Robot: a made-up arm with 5 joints.
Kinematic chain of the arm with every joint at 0, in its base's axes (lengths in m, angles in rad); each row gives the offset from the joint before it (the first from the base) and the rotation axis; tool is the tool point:
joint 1: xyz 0 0 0.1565 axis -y
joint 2: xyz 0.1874 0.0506 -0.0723 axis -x
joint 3: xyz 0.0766 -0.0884 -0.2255 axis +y
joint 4: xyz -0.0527 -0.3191 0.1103 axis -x
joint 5: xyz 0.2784 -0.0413 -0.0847 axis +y
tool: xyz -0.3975 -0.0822 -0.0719
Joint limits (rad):
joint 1: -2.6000..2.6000
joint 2: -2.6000..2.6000
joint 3: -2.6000..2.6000
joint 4: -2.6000..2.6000
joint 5: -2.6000..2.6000
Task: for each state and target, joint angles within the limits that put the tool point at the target. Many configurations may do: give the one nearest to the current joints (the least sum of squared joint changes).
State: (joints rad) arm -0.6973 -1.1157 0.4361 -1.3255 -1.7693
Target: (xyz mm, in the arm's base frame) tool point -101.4 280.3 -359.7
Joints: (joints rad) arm -0.8661 -0.5381 0.4766 -1.3070 -1.1799
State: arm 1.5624 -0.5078 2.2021 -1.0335 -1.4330
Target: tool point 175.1 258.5 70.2
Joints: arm 1.3158 -1.0363 2.4586 -1.2027 -1.4375
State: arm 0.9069 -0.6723 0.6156 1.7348 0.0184
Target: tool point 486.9 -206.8 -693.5
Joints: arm 0.1073 -1.1239 0.7722 1.4092 -0.8630
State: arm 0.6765 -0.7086 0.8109 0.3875 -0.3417
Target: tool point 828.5 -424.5 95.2
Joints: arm 1.2289 -0.6157 0.6948 0.8099 -0.8779
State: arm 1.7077 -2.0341 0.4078 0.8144 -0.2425
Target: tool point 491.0 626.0 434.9
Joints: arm 1.8083 -2.1798 0.3821 0.7921 -0.4131
